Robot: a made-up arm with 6 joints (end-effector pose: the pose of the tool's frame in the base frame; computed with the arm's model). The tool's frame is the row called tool. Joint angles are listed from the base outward.
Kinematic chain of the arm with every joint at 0, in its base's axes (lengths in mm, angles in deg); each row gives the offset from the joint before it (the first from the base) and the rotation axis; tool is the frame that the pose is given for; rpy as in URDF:
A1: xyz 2 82 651 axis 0.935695 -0.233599 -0.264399
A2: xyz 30 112 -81 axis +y
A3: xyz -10 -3 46 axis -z
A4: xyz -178 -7 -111 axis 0.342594 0.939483 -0.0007
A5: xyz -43 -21 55 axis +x
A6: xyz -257 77 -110 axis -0.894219 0.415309 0.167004
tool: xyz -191 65 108 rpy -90 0 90
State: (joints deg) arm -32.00 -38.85 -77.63 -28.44 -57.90 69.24
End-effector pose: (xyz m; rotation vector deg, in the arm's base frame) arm 0.2016 -0.4858 0.3946 98.29 6.90 -24.43
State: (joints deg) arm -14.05 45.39 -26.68 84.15 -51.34 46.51
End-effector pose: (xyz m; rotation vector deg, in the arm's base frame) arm 0.1200 0.1193 1.0627 -81.97 -7.14 -151.99
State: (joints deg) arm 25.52 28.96 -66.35 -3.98 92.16 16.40
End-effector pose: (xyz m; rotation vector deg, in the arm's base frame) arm -0.1951 -0.4294 0.5610 74.51 -86.25 32.36
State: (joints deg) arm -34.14 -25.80 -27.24 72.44 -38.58 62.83
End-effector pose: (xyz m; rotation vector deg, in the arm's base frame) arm -0.4561 0.0330 0.8189 15.56 -41.57 -142.11
